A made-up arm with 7 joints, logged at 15 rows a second.
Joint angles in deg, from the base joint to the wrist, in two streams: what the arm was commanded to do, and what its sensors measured. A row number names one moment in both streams.
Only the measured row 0 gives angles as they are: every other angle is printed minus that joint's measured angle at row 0.
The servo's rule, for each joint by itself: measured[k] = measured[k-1] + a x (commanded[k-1-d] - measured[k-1]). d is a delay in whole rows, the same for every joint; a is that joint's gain. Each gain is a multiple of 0.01, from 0.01 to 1. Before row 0 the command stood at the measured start. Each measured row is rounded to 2 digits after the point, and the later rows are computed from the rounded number. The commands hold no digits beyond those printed.
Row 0, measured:
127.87 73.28 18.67 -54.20 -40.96 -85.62 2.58
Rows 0 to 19, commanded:
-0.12 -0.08 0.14 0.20 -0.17 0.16 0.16
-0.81 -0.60 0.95 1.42 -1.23 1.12 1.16
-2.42 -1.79 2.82 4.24 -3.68 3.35 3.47
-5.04 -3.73 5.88 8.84 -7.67 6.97 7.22
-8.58 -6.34 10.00 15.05 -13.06 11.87 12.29
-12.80 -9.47 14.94 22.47 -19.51 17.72 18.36
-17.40 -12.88 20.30 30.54 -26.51 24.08 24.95
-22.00 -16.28 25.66 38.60 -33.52 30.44 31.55
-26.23 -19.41 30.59 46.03 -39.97 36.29 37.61
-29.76 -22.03 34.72 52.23 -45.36 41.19 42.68
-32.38 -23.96 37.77 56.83 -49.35 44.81 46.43
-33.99 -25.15 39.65 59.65 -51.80 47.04 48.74
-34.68 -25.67 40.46 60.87 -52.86 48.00 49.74
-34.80 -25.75 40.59 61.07 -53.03 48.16 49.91
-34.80 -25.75 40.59 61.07 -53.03 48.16 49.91
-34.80 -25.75 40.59 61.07 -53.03 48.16 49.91
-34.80 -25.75 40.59 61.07 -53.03 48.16 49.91
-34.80 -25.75 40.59 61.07 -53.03 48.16 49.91
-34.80 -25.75 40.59 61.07 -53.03 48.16 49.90
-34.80 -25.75 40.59 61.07 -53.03 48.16 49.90
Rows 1 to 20, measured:
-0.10 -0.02 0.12 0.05 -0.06 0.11 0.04
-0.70 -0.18 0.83 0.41 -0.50 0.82 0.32
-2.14 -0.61 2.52 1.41 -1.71 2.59 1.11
-4.58 -1.45 5.38 3.34 -3.97 5.66 2.64
-7.94 -2.77 9.31 6.38 -7.42 10.01 5.05
-12.02 -4.58 14.10 10.56 -12.01 15.41 8.38
-16.54 -6.82 19.37 15.75 -17.52 21.48 12.52
-21.13 -9.37 24.72 21.69 -23.60 27.75 17.28
-25.41 -12.08 29.71 28.02 -29.82 33.73 22.36
-29.06 -14.77 33.97 34.31 -35.73 38.95 27.44
-31.85 -17.25 37.20 40.17 -40.91 43.05 32.19
-33.65 -19.38 39.28 45.23 -45.05 45.84 36.33
-34.52 -21.08 40.28 49.30 -48.02 47.35 39.68
-34.76 -22.34 40.54 52.36 -49.92 47.92 42.24
-34.79 -23.26 40.58 54.62 -51.10 48.09 44.16
-34.80 -23.93 40.59 56.30 -51.83 48.14 45.60
-34.80 -24.42 40.59 57.54 -52.29 48.15 46.68
-34.80 -24.78 40.59 58.46 -52.57 48.16 47.49
-34.80 -25.04 40.59 59.14 -52.74 48.16 48.09
-34.80 -25.23 40.59 59.64 -52.85 48.16 48.54
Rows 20 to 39, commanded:
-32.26 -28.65 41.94 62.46 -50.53 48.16 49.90
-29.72 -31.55 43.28 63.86 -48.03 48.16 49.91
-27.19 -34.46 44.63 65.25 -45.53 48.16 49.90
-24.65 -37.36 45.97 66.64 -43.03 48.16 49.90
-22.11 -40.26 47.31 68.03 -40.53 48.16 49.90
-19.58 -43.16 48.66 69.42 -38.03 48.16 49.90
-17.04 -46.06 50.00 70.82 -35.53 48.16 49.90
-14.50 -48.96 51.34 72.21 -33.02 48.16 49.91
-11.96 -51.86 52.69 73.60 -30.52 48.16 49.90
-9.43 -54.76 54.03 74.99 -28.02 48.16 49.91
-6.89 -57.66 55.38 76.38 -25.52 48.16 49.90
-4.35 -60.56 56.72 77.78 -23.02 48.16 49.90
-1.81 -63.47 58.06 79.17 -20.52 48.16 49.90
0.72 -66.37 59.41 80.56 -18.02 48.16 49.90
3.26 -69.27 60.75 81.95 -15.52 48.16 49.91
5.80 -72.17 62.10 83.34 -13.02 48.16 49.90
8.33 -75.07 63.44 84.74 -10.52 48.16 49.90
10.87 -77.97 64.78 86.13 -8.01 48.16 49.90
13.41 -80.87 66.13 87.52 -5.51 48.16 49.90
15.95 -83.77 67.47 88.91 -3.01 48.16 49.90
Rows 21 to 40, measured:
-32.67 -26.15 41.74 60.37 -51.97 48.16 48.88
-30.19 -27.61 43.05 61.28 -50.47 48.16 49.14
-27.67 -29.46 44.39 62.31 -48.59 48.16 49.33
-25.13 -31.59 45.73 63.44 -46.48 48.16 49.47
-22.59 -33.93 47.07 64.63 -44.22 48.16 49.58
-20.06 -36.42 48.42 65.88 -41.87 48.16 49.66
-17.52 -39.02 49.76 67.16 -39.46 48.16 49.72
-14.98 -41.70 51.10 68.47 -37.01 48.16 49.77
-12.44 -44.44 52.45 69.80 -34.54 48.16 49.80
-9.91 -47.23 53.79 71.15 -32.06 48.16 49.83
-7.37 -50.05 55.14 72.51 -29.57 48.16 49.85
-4.83 -52.89 56.48 73.88 -27.08 48.16 49.86
-2.29 -55.75 57.82 75.26 -24.59 48.16 49.87
0.24 -58.62 59.17 76.64 -22.09 48.16 49.88
2.78 -61.50 60.51 78.02 -19.59 48.16 49.89
5.32 -64.38 61.86 79.40 -17.09 48.16 49.89
7.85 -67.27 63.20 80.79 -14.59 48.16 49.89
10.39 -70.16 64.54 82.18 -12.09 48.16 49.89
12.93 -73.05 65.89 83.57 -9.59 48.16 49.89
15.47 -75.94 67.23 84.96 -7.09 48.16 49.89

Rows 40 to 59, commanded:
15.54 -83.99 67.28 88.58 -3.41 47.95 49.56
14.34 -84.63 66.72 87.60 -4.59 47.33 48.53
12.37 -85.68 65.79 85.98 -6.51 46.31 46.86
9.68 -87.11 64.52 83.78 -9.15 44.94 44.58
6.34 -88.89 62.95 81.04 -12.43 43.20 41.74
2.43 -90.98 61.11 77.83 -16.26 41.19 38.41
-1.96 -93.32 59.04 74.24 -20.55 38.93 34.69
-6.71 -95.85 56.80 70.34 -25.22 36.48 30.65
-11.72 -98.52 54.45 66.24 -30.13 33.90 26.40
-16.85 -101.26 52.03 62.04 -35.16 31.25 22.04
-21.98 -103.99 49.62 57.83 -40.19 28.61 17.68
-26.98 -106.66 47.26 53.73 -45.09 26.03 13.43
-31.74 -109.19 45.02 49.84 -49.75 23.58 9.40
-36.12 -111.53 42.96 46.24 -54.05 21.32 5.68
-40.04 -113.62 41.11 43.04 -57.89 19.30 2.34
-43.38 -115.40 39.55 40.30 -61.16 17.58 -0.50
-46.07 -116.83 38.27 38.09 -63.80 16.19 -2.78
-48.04 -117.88 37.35 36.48 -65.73 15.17 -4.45
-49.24 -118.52 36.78 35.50 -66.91 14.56 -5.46
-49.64 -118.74 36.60 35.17 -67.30 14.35 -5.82
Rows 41 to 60, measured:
15.53 -78.11 67.27 85.90 -5.69 48.01 49.81
14.53 -79.87 66.80 86.34 -5.27 47.53 49.49
12.72 -81.44 65.94 86.25 -5.74 46.68 48.83
10.17 -82.97 64.73 85.61 -7.04 45.46 47.77
6.95 -84.57 63.22 84.42 -9.09 43.88 46.26
3.15 -86.30 61.43 82.71 -11.81 42.00 44.30
-1.14 -88.20 59.40 80.51 -15.13 39.85 41.90
-5.82 -90.27 57.19 77.87 -18.96 37.49 39.09
-10.78 -92.50 54.86 74.85 -23.20 34.98 35.92
-15.88 -94.87 52.45 71.52 -27.74 32.37 32.45
-21.00 -97.33 50.04 67.96 -32.47 29.74 28.76
-26.02 -99.85 47.68 64.26 -37.27 27.14 24.93
-30.82 -102.37 45.42 60.51 -42.01 24.65 21.05
-35.27 -104.84 43.33 56.80 -46.59 22.32 17.21
-39.28 -107.21 41.44 53.22 -50.88 20.21 13.49
-42.72 -109.42 39.83 49.86 -54.79 18.37 9.99
-45.53 -111.42 38.50 46.80 -58.21 16.84 6.80
-47.64 -113.16 37.52 44.12 -61.07 15.67 3.99
-48.98 -114.61 36.89 41.88 -63.29 14.89 1.63
-49.53 -115.73 36.64 40.14 -64.81 14.51 -0.23

